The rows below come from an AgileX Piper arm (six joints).
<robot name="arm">
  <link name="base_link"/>
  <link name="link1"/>
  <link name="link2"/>
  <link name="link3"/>
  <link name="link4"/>
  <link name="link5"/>
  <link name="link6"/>
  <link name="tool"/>
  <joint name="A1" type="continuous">
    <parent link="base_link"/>
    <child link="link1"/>
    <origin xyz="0 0 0.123" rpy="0 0 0"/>
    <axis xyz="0 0 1"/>
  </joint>
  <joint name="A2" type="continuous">
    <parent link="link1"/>
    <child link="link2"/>
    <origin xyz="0 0 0" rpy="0 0 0"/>
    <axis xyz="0 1 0"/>
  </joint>
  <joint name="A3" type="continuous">
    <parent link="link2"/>
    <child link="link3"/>
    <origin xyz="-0.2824 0 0.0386" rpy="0 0 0"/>
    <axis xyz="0 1 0"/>
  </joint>
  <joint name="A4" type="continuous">
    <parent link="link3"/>
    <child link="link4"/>
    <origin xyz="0.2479 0 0.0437" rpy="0 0 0"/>
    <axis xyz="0.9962 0 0.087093"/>
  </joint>
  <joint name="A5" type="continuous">
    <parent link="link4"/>
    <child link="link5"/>
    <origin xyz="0 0 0" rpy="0 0 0"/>
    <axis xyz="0 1 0"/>
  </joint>
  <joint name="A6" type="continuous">
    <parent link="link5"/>
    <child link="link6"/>
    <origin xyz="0.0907 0 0.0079" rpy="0 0 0"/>
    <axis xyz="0.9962 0 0.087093"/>
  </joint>
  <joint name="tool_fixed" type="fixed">
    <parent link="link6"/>
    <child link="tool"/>
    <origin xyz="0 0 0" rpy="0 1.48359 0"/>
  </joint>
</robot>
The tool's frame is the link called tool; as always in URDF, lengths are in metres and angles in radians. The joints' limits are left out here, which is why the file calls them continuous.
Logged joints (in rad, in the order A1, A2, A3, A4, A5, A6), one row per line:
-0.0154, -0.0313, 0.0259, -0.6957, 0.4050, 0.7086
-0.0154, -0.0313, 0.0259, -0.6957, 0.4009, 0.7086
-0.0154, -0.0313, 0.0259, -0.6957, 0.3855, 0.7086
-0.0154, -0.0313, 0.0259, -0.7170, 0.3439, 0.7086
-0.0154, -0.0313, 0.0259, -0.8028, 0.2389, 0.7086
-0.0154, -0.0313, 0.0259, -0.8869, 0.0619, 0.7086
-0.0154, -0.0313, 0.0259, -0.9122, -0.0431, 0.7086
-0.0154, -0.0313, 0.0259, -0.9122, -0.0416, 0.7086
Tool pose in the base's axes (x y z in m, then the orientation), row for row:
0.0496, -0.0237, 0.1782, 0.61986, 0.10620, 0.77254, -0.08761
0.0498, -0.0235, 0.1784, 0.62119, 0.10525, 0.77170, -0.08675
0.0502, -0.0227, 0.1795, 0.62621, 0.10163, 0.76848, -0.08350
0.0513, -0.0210, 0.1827, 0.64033, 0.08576, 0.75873, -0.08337
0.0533, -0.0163, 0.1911, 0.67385, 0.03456, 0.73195, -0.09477
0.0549, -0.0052, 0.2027, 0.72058, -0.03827, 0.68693, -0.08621
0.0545, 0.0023, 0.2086, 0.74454, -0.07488, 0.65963, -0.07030
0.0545, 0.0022, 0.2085, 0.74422, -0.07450, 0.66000, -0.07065
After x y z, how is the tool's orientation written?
As a quaternion, w x y z.
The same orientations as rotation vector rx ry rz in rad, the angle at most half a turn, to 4 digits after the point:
0.2442, 1.7765, -0.2015
0.2419, 1.7736, -0.1994
0.2331, 1.7626, -0.1915
0.1956, 1.7304, -0.1901
0.0778, 1.6472, -0.2133
-0.0846, 1.5181, -0.1905
-0.1640, 1.4445, -0.1539
-0.1632, 1.4455, -0.1547

